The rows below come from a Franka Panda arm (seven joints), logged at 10 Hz.
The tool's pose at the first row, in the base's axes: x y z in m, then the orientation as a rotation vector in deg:
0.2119 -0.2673 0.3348 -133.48 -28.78 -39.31
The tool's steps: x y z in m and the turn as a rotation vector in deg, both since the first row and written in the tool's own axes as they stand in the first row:
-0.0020 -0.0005 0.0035 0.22 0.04 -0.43
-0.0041 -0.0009 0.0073 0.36 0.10 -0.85
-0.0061 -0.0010 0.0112 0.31 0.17 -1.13
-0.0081 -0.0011 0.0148 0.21 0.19 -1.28
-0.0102 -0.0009 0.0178 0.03 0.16 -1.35
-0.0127 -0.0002 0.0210 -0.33 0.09 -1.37
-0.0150 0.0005 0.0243 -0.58 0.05 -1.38
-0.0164 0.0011 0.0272 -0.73 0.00 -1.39
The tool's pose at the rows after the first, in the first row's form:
0.2113 -0.2649 0.3316 -133.21 -29.33 -39.47
0.2107 -0.2624 0.3281 -133.01 -29.84 -39.68
0.2104 -0.2600 0.3244 -132.99 -30.13 -39.91
0.2100 -0.2579 0.3209 -133.06 -30.27 -40.04
0.2094 -0.2563 0.3176 -133.23 -30.33 -40.11
0.2089 -0.2551 0.3137 -133.60 -30.30 -40.19
0.2086 -0.2538 0.3099 -133.85 -30.28 -40.25
0.2088 -0.2525 0.3069 -134.01 -30.28 -40.26

